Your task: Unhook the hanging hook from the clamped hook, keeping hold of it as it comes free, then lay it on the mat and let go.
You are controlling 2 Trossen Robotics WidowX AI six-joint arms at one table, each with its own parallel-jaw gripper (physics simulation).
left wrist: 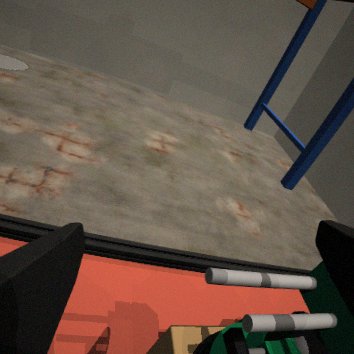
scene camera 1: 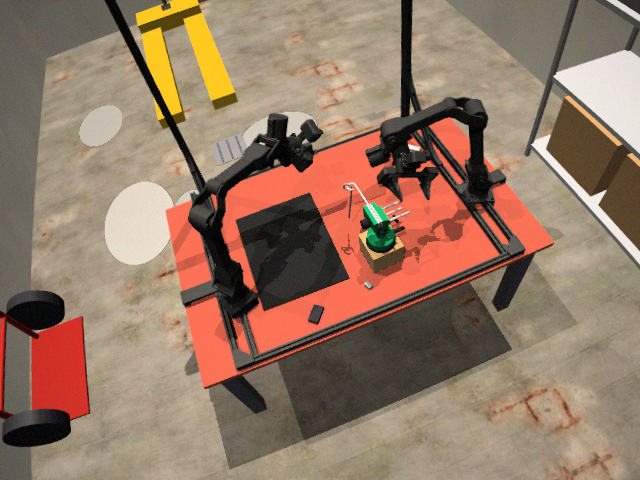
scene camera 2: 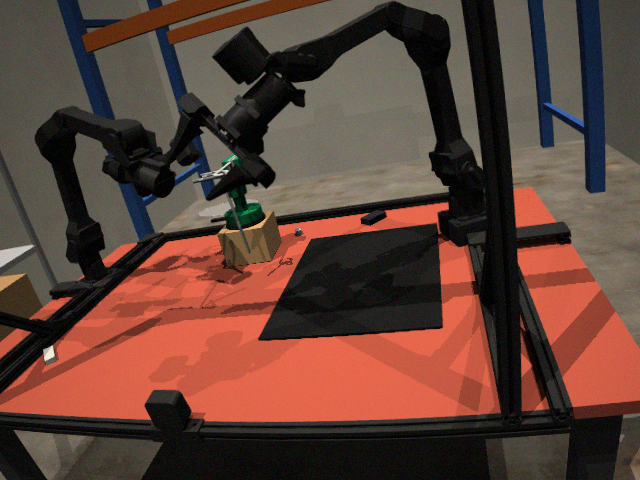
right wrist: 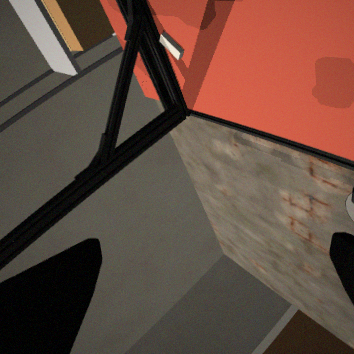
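Pixels of known places: left gripper, fingertip midpoint: [left wrist: 202, 233] [scene camera 1: 415, 200] [scene camera 2: 187, 164]; right gripper, fingertip midpoint: [scene camera 2: 187, 180] [right wrist: 215, 247]; left arm's base, origin of the base link: [scene camera 1: 478, 190] [scene camera 2: 96, 276]; right arm's base, origin of the base link: [scene camera 1: 235, 296] [scene camera 2: 468, 213].
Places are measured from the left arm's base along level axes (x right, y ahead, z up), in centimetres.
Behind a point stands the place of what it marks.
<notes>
The clamped hook [scene camera 1: 361, 195] {x -16.5, y 41.0, z 21.0 cm}, a white rod, sticks out from a green vise [scene camera 1: 381, 238] {x -24.6, y 35.6, z 9.3 cm} [scene camera 2: 244, 214] {x -20.3, y 38.9, z 8.9 cm} on a wooden block [scene camera 1: 388, 259] {x -28.1, y 33.7, z 2.3 cm} [scene camera 2: 268, 233] {x -23.0, y 41.8, z 3.0 cm}. The hanging hook [scene camera 1: 350, 205] {x -12.4, y 45.0, z 11.2 cm} [scene camera 2: 238, 227] {x -11.7, y 45.3, z 9.7 cm}, a thin grey rod, hangs upright from its looped end above the table. My left gripper [scene camera 1: 413, 198] {x -20.1, y 25.2, z 21.6 cm} [left wrist: 202, 233] {x -20.1, y 25.2, z 21.6 cm} is open and empty above the table, beyond the vise's rods [scene camera 1: 396, 210] {x -21.0, y 30.8, z 18.4 cm} [left wrist: 260, 279] {x -22.6, y 29.6, z 18.5 cm}. My right gripper [scene camera 2: 189, 179] {x 4.6, y 55.5, z 25.2 cm} [right wrist: 215, 247] {x 4.6, y 55.5, z 25.2 cm} is open and empty, high up; in scene camera 2 it partly covers the vise and hooks. The black mat [scene camera 1: 289, 258] {x -23.2, y 67.0, z -2.1 cm} [scene camera 2: 361, 289] {x -12.4, y 70.9, z -2.1 cm} holds no hook.
A small black block [scene camera 1: 316, 314] {x -44.7, y 56.8, z -1.2 cm} [scene camera 2: 373, 217] {x -42.8, y 58.0, z -1.2 cm} and a small grey piece [scene camera 1: 368, 284] {x -34.9, y 40.4, z -1.3 cm} [scene camera 2: 298, 231] {x -34.0, y 41.2, z -1.5 cm} lie near one long edge of the table. A white block [scene camera 2: 49, 354] {x 25.1, y 21.6, z -1.6 cm} [right wrist: 172, 46] {x 24.4, y 21.8, z -1.5 cm} lies by the frame rail. Tall black posts [scene camera 1: 406, 56] {x 39.0, y 22.6, z 30.3 cm} [scene camera 2: 493, 155] {x 10.8, y 102.6, z 27.9 cm} stand at the table's sides.
</notes>
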